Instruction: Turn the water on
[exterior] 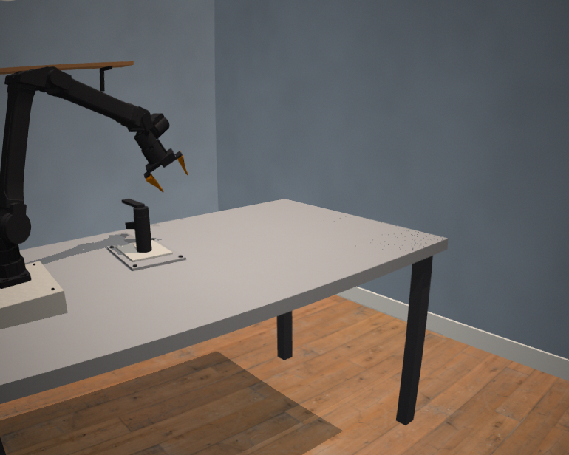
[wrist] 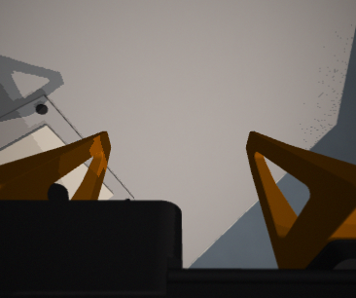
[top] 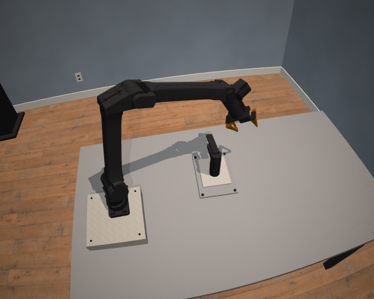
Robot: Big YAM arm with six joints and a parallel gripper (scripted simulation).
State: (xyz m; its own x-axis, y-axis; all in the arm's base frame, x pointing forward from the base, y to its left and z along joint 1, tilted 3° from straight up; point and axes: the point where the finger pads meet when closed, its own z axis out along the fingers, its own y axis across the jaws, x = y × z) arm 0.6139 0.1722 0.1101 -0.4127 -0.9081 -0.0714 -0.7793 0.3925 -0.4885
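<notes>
Right now my hand is 16 cm past the flat lever, 4 cm above it and 2 cm to the left of it.
</notes>
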